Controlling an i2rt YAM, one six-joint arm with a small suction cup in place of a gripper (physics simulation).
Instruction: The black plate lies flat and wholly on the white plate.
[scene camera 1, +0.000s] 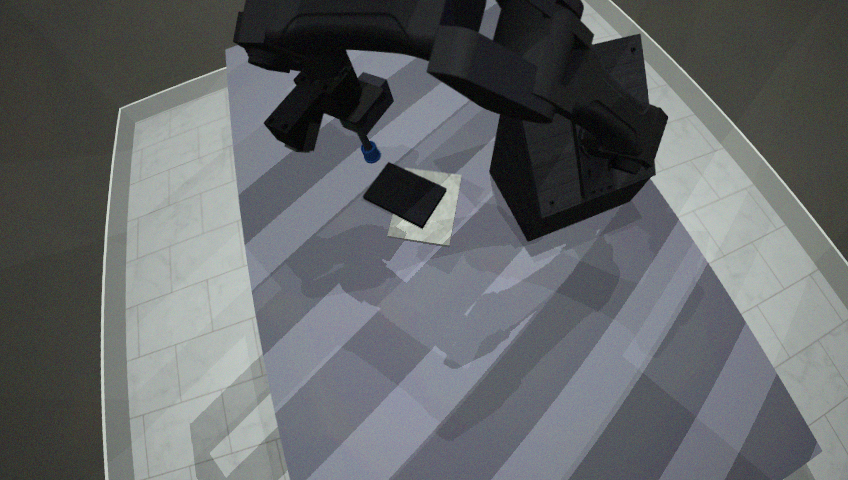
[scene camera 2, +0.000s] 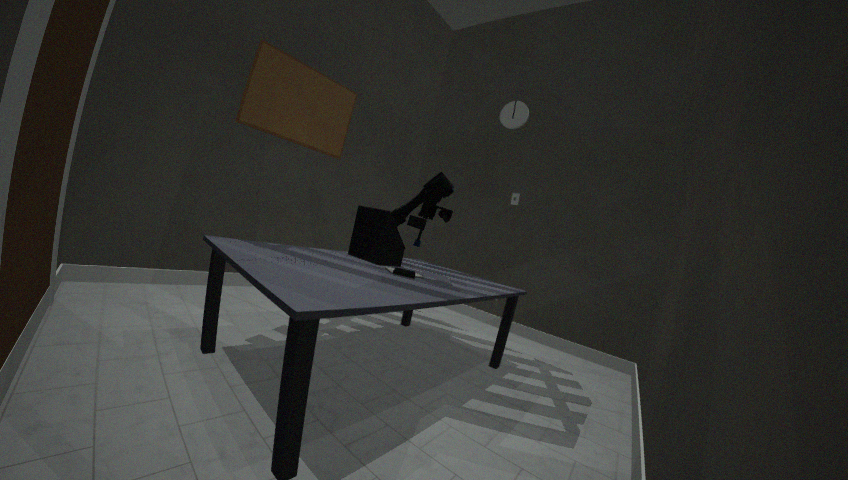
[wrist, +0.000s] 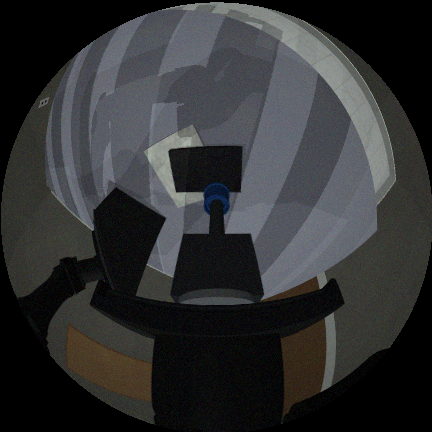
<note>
The suction cup (scene camera 1: 372, 156) carries nothing. The cup is 15 cm from the middle of a black plate (scene camera 1: 401, 192), above it. Further things: a white plate (scene camera 1: 438, 229).
The white plate is seen too in the wrist view (wrist: 157, 154). The black plate also shows in the wrist view (wrist: 192, 168). The suction cup shows as well in the wrist view (wrist: 215, 188).
</note>
